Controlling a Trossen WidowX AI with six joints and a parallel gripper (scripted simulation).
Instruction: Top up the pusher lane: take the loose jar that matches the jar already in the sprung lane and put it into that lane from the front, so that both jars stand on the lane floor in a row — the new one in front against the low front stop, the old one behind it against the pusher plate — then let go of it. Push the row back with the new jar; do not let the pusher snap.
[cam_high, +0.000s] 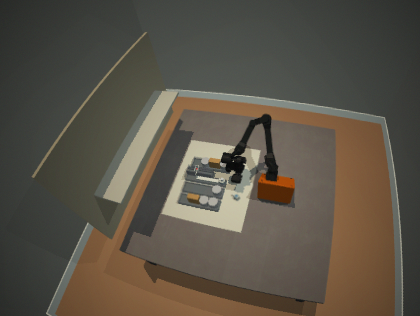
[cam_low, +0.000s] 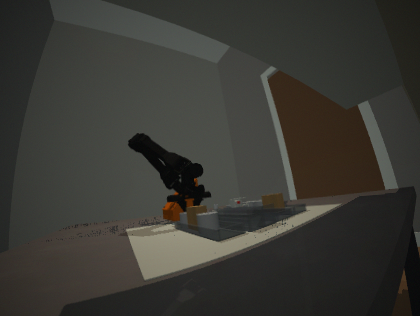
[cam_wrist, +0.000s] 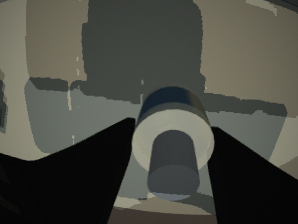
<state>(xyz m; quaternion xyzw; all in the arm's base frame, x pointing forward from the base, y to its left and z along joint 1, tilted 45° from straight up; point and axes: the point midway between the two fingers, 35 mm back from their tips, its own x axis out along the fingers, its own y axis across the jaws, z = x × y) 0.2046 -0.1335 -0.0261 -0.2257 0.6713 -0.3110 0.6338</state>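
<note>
The grey lane rack lies 25 cm ahead of my gripper tip and 2 cm to the left of it. The rest, counted from my gripper tip: tall beige panel: 73 cm ahead, 1 cm to the right, 38 cm above.
</note>
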